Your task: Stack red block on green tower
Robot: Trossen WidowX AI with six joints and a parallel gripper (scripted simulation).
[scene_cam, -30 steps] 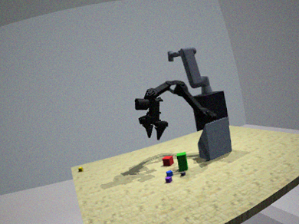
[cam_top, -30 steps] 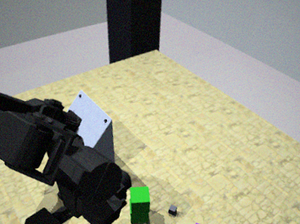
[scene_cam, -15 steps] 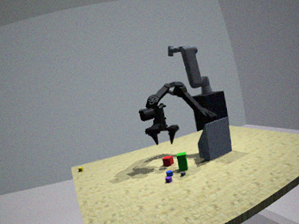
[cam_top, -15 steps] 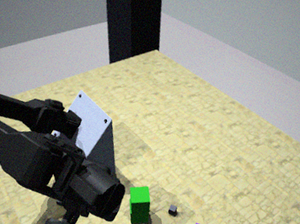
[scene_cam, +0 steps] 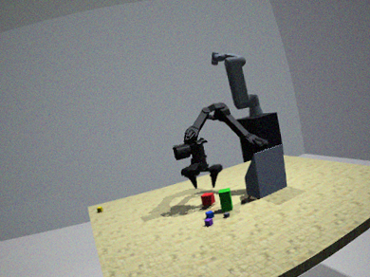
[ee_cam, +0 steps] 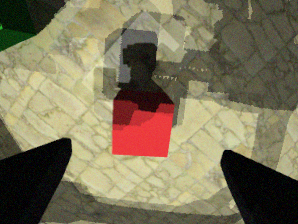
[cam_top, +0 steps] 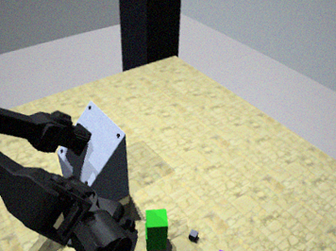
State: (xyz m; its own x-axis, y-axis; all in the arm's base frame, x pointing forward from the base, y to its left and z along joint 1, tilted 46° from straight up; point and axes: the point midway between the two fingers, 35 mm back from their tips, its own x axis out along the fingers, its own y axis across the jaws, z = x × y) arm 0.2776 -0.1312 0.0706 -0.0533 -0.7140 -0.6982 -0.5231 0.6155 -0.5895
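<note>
Right now the red block is 6 cm below my gripper tip. Also, from my gripper tip: purple cube (24 cm to the left, 13 cm ahead, 7 cm below); then dark cube (23 cm to the left, 7 cm below, 4 cm ahead); then blue cube (17 cm to the left, 9 cm ahead, 7 cm below).
</note>
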